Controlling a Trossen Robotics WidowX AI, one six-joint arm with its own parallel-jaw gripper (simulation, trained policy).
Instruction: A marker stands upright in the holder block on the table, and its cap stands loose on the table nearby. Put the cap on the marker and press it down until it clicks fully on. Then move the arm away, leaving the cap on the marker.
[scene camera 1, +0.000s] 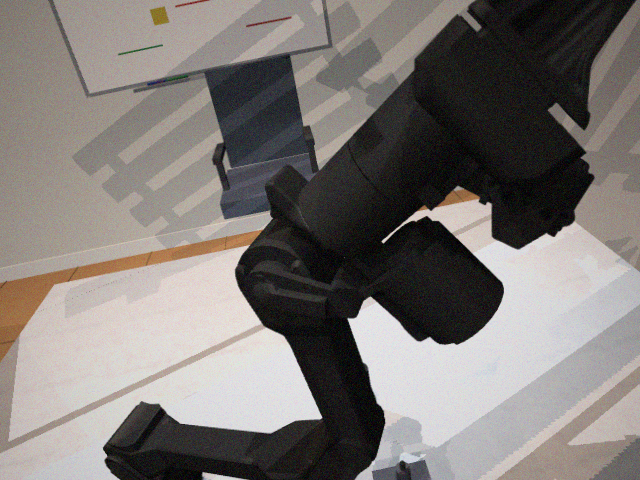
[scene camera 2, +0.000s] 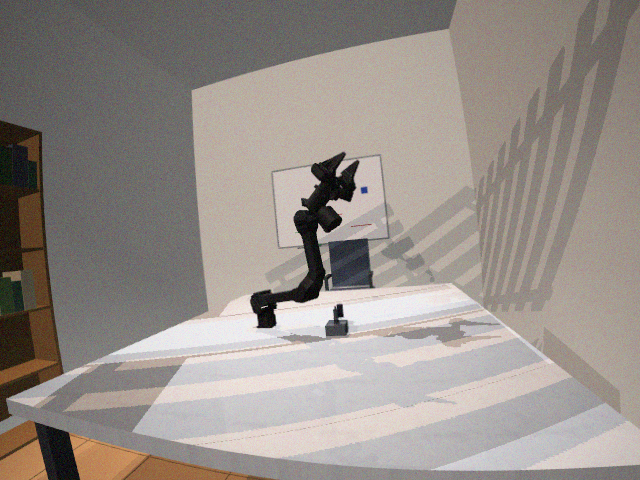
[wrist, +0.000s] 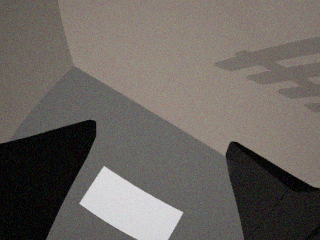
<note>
In view: my gripper (scene camera 2: 352, 156).
My gripper is seen too in the wrist view (wrist: 163, 139).
</note>
